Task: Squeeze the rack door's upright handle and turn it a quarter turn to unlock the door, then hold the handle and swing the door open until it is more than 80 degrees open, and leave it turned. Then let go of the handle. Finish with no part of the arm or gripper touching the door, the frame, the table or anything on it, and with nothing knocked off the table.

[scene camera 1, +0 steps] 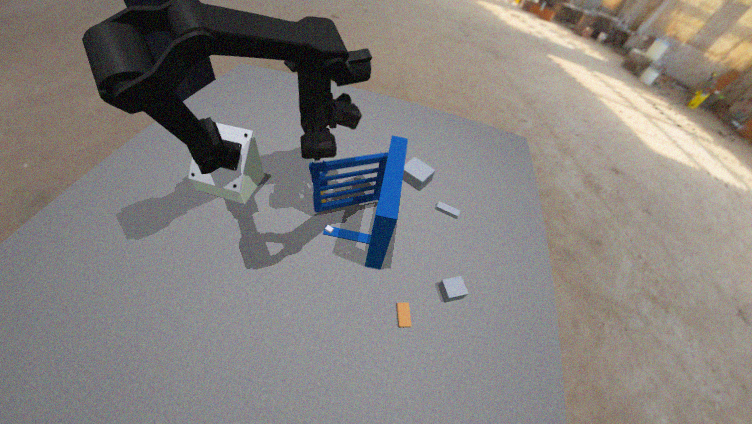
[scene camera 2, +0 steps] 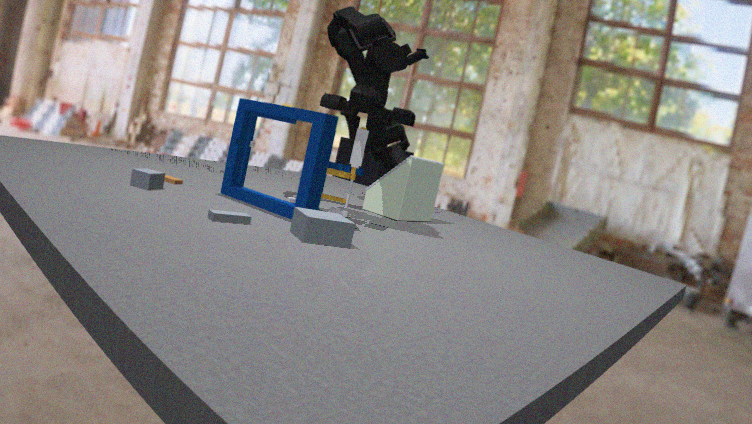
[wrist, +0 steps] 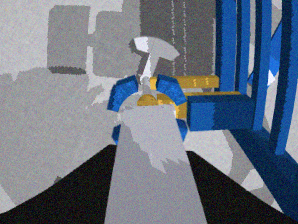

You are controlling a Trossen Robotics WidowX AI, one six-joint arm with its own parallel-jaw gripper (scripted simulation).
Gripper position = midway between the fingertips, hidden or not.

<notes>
I see my gripper (scene camera 2: 358, 151) and a blue rack frame (scene camera 2: 323, 128).
My gripper also shows in scene camera 1 (scene camera 1: 316, 155) and in the wrist view (wrist: 150, 158). The blue rack frame is seen too in scene camera 1 (scene camera 1: 386, 215).
</notes>
